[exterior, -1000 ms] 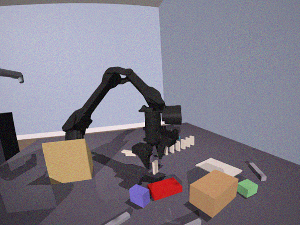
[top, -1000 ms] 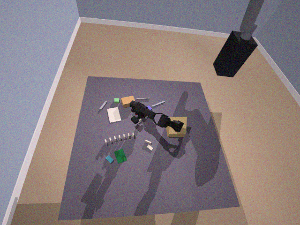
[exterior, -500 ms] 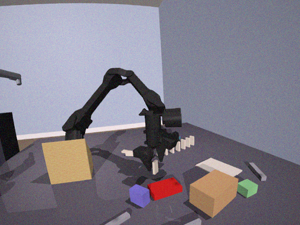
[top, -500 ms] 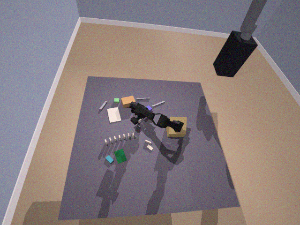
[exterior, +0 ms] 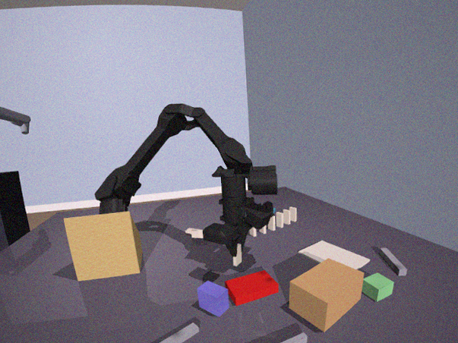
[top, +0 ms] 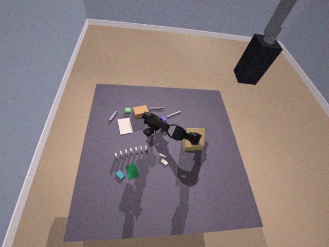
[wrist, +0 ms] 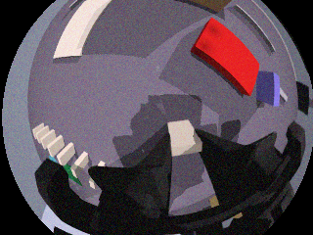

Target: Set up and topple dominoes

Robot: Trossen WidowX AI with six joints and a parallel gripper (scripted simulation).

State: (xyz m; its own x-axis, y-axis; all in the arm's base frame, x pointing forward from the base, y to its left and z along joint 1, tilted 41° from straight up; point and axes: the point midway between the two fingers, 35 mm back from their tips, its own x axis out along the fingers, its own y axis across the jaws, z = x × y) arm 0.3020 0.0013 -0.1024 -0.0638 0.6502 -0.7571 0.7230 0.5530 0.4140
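The red block is 12 cm to the right of my gripper tip and 2 cm below it. Also, from my gripper tip: orange box 21 cm to the right, 12 cm ahead; white sheet 24 cm ahead, 6 cm to the right, 2 cm below; purple cube 14 cm to the right, 9 cm behind, 1 cm below.
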